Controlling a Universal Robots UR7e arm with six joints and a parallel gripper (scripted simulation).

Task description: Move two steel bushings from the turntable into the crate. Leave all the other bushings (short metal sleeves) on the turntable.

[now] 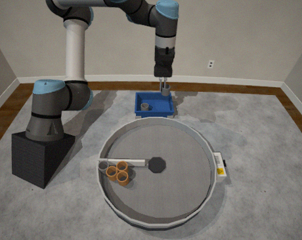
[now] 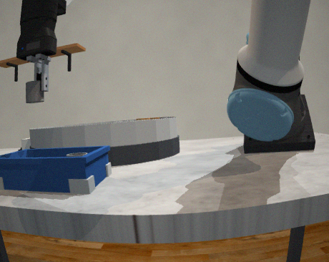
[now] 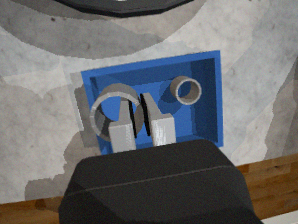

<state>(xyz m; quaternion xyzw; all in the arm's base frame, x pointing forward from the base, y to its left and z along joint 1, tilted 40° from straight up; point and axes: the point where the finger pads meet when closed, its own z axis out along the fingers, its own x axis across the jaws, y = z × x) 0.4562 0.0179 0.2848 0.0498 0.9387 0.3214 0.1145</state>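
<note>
Now: hand 150 mm above the blue crate, 50 mm to the right of it and 30 mm past it. Also, from my hand: round turntable (310 mm to the right, 120 mm below, 30 mm behind).
</note>
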